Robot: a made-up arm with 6 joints. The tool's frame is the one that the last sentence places.
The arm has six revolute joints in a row. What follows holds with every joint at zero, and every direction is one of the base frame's. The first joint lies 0.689 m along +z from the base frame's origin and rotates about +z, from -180 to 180 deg. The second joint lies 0.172 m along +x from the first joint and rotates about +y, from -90 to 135 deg. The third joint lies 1.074 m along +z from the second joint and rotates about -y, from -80.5 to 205 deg. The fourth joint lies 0.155 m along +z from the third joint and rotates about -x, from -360 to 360 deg. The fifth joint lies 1.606 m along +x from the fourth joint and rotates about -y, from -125 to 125 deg. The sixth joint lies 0.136 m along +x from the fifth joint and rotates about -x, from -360 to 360 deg. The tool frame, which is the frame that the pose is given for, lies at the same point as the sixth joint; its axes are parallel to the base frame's.
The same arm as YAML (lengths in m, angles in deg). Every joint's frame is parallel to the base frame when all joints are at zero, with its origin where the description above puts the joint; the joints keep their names.
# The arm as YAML. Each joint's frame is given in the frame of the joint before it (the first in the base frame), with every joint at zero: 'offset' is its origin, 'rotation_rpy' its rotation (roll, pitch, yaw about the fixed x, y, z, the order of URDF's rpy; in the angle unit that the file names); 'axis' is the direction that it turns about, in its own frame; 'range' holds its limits. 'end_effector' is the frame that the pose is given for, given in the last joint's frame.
length_unit: m
angle_unit: deg
chain:
  - id: joint 1
    offset: [0.0, 0.0, 0.689]
    rotation_rpy: [0.0, 0.0, 0.0]
    axis: [0.0, 0.0, 1.0]
    range: [-180.0, 180.0]
  - id: joint 2
    offset: [0.172, 0.0, 0.0]
    rotation_rpy: [0.0, 0.0, 0.0]
    axis: [0.0, 1.0, 0.0]
    range: [-90.0, 135.0]
  - id: joint 3
    offset: [0.0, 0.0, 1.074]
    rotation_rpy: [0.0, 0.0, 0.0]
    axis: [0.0, -1.0, 0.0]
    range: [-80.5, 205.0]
  - id: joint 4
    offset: [0.0, 0.0, 0.155]
    rotation_rpy: [0.0, 0.0, 0.0]
    axis: [-1.0, 0.0, 0.0]
    range: [-360.0, 360.0]
  - id: joint 5
    offset: [1.606, 0.0, 0.0]
    rotation_rpy: [0.0, 0.0, 0.0]
    axis: [0.0, -1.0, 0.0]
    range: [-125.0, 125.0]
  - id: joint 6
    offset: [0.136, 0.0, 0.0]
    rotation_rpy: [0.0, 0.0, 0.0]
    axis: [-1.0, 0.0, 0.0]
    range: [-360.0, 360.0]
end_effector:
  offset: [0.0, 0.0, 0.0]
  rotation_rpy: [0.0, 0.0, 0.0]

